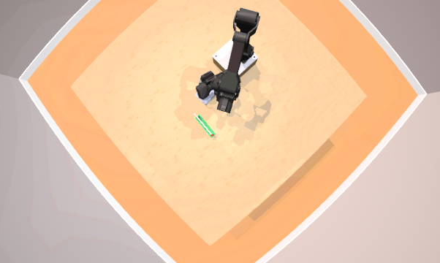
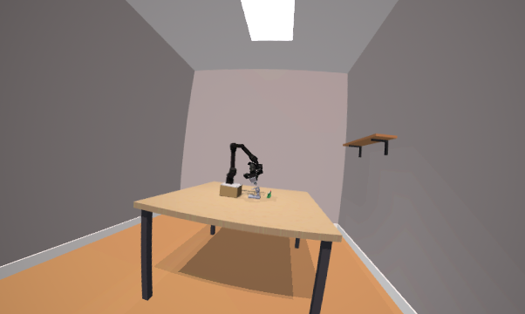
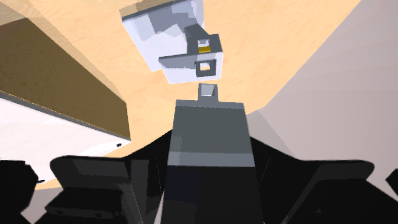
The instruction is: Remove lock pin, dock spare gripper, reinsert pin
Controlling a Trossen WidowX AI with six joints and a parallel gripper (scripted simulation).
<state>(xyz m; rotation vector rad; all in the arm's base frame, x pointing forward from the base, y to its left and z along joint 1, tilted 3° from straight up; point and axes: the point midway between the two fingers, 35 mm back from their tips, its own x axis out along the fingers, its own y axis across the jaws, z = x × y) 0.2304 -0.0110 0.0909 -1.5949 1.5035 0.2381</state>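
Now: gripper tip 16 cm short of the green pin holder, 14 cm above it and 13 cm to the right of it. Also, from my gripper tip: spare gripper (1 cm to the left, 1 cm above); socket (11 cm below, 3 cm ahead, 2 cm to the left).
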